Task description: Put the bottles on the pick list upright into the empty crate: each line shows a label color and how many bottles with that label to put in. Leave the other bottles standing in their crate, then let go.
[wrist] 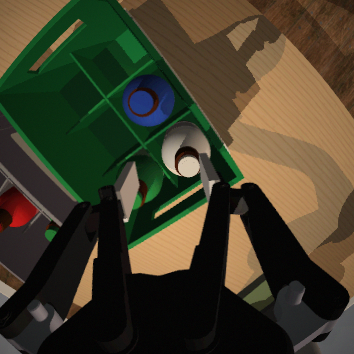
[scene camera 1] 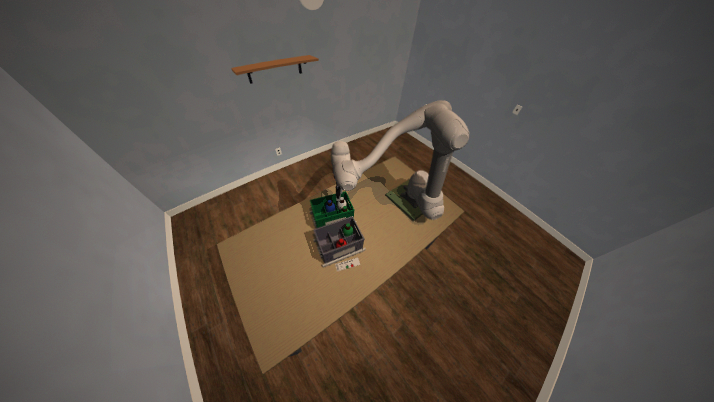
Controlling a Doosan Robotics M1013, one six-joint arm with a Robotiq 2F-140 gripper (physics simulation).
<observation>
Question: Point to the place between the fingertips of my gripper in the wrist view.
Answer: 167, 169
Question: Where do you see a white bottle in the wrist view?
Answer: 183, 140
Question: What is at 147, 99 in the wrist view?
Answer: A blue bottle.
</observation>
